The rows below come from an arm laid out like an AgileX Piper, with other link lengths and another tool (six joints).
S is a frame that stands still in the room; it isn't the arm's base.
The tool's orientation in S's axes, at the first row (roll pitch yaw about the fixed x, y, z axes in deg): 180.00, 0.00, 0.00
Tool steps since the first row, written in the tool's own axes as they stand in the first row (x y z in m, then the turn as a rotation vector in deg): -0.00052, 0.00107, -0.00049, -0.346, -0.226, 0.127; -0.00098, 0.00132, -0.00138, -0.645, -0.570, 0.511; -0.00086, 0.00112, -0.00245, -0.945, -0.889, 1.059; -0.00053, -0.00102, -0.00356, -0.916, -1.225, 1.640; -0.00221, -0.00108, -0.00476, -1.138, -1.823, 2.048; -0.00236, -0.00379, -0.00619, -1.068, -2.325, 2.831; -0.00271, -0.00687, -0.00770, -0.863, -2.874, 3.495; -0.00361, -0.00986, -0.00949, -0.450, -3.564, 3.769; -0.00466, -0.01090, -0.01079, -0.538, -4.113, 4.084; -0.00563, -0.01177, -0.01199, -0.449, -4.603, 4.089; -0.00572, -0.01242, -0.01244, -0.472, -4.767, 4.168; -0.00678, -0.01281, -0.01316, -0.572, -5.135, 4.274; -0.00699, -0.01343, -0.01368, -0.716, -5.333, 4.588
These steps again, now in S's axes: -0.00052, -0.00107, 0.00049, -0.346, 0.226, -0.127; -0.00098, -0.00132, 0.00138, -0.645, 0.570, -0.511; -0.00086, -0.00112, 0.00245, -0.945, 0.889, -1.059; -0.00053, 0.00102, 0.00356, -0.916, 1.225, -1.640; -0.00221, 0.00108, 0.00476, -1.138, 1.823, -2.048; -0.00236, 0.00379, 0.00619, -1.068, 2.325, -2.831; -0.00271, 0.00687, 0.00770, -0.863, 2.874, -3.495; -0.00361, 0.00986, 0.00949, -0.450, 3.564, -3.769; -0.00466, 0.01090, 0.01079, -0.538, 4.113, -4.084; -0.00563, 0.01177, 0.01199, -0.449, 4.603, -4.089; -0.00572, 0.01242, 0.01244, -0.472, 4.767, -4.168; -0.00678, 0.01281, 0.01316, -0.572, 5.135, -4.274; -0.00699, 0.01343, 0.01368, -0.716, 5.333, -4.588
